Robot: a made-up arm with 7 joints.
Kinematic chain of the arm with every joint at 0, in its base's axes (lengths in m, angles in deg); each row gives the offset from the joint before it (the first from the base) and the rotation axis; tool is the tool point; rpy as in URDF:
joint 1: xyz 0 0 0.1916 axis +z
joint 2: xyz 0 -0.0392 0.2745 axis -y
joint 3: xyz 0 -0.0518 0.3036 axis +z
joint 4: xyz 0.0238 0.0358 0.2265 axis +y
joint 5: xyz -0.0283 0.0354 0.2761 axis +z
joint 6: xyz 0 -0.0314 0.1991 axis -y
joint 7: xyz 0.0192 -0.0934 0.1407 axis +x
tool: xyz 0 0 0 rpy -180 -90 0
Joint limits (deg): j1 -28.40..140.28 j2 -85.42..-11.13 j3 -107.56..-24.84 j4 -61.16..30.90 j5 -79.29..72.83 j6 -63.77..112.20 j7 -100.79..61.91
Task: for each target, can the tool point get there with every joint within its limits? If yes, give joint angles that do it. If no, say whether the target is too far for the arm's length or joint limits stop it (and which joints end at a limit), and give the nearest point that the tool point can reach.
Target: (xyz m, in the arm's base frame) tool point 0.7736 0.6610 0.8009
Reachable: yes | joints 35.83 -79.30 -70.70 -27.28 -15.35 -36.24 39.01
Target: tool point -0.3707 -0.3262 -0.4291
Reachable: no: joint limits stop it (at a limit: joint 1, joint 2, joint 3, joint 4) | nearest point -0.6813 0.1585 0.1959 | short by 0.850 m
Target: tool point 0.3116 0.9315 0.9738
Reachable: yes | joints 86.81 -46.81 -34.76 18.67 33.11 -36.07 -46.76
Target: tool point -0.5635 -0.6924 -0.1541
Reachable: no: joint limits stop it (at a limit: joint 1, joint 2, joint 3, joint 4) | nearest point -0.7181 0.1004 0.2503 | short by 0.903 m
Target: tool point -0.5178 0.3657 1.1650
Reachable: yes | joints 112.02 -46.06 -83.82 -48.39 27.82 52.53 28.85
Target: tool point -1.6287 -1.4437 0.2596
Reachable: no: too far | nearest point -0.8470 0.0536 0.4596 | short by 1.701 m
